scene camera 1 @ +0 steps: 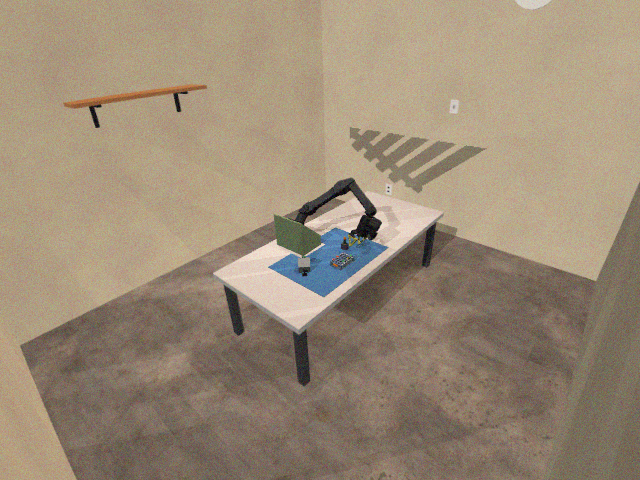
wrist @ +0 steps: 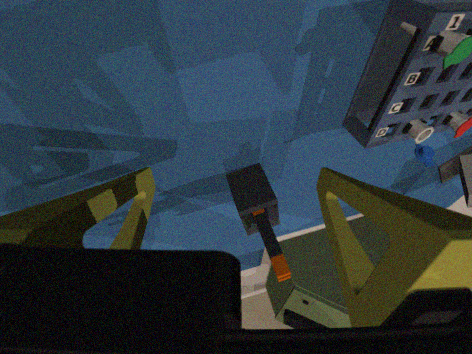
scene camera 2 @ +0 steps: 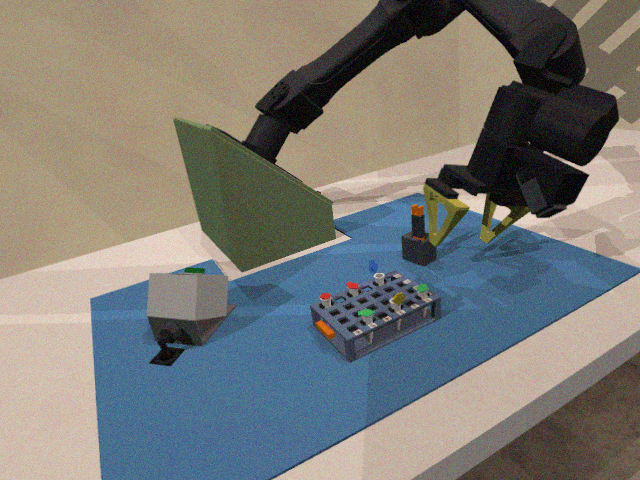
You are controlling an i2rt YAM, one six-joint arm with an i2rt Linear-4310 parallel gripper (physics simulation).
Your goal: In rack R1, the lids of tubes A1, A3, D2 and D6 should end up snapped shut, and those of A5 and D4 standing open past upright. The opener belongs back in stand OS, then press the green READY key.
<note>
My gripper is open and holds nothing. Also in view: a lid opener. I also see a dark holder block.
My gripper is seen too in the wrist view.
</note>
